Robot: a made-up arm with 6 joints. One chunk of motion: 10 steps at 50 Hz.
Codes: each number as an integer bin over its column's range. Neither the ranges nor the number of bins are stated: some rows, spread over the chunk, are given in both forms.
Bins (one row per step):
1: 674 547 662 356 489 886
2: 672 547 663 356 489 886
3: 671 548 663 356 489 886
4: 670 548 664 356 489 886
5: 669 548 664 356 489 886
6: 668 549 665 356 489 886
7: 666 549 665 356 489 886
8: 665 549 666 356 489 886
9: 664 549 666 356 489 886
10: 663 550 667 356 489 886
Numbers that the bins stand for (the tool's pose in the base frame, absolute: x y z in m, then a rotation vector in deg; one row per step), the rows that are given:
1: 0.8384 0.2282 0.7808 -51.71 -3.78 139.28
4: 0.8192 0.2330 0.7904 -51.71 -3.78 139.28
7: 0.8000 0.2378 0.7952 -51.71 -3.78 139.28
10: 0.7856 0.2426 0.8048 -51.71 -3.78 139.28
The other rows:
2: 0.8288 0.2282 0.7856 -51.71 -3.78 139.28
3: 0.8240 0.2330 0.7856 -51.71 -3.78 139.28
5: 0.8144 0.2330 0.7904 -51.71 -3.78 139.28
6: 0.8096 0.2378 0.7952 -51.71 -3.78 139.28
8: 0.7952 0.2378 0.8000 -51.71 -3.78 139.28
9: 0.7904 0.2378 0.8000 -51.71 -3.78 139.28

